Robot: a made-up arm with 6 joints.
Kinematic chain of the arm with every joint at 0, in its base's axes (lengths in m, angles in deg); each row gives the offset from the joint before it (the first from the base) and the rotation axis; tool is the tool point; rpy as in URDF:
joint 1: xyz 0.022 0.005 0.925 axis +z
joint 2: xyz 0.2 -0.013 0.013 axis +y
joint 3: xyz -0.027 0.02 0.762 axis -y
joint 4: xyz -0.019 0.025 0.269 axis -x
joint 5: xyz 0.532 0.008 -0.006 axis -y
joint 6: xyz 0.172 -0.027 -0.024 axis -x
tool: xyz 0.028 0 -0.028 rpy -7.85 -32.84 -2.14
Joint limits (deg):
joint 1: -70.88..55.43
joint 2: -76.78..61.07
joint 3: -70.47..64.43
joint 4: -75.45..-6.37
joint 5: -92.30..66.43
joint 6: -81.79..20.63
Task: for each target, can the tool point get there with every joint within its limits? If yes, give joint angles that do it. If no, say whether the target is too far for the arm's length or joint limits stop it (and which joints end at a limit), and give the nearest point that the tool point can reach.
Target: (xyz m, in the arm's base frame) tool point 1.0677 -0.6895 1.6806
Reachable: yes | joints -37.39 28.67 19.49 -31.48 -15.98 -27.34
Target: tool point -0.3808 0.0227 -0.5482
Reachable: no: joint limits stop it (at a limit: joint 1, joint 2, joint 3, joint 6) | nearest point 0.2052 -0.5686 0.6011 | short by 1.419 m
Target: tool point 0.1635 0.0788 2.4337
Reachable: yes | joints 24.78 -12.10 45.50 -43.64 23.08 -22.23
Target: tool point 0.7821 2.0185 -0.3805
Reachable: no: too far | nearest point 0.7404 1.1010 0.6984 | short by 1.417 m
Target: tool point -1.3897 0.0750 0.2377
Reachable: no: joint limits stop it (at a limit: joint 2, joint 3, joint 4, joint 5, joint 6) | nearest point -1.2793 0.0695 1.1344 | short by 0.904 m
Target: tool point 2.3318 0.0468 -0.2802
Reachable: no: too far | nearest point 1.4002 0.0299 0.7502 | short by 1.389 m
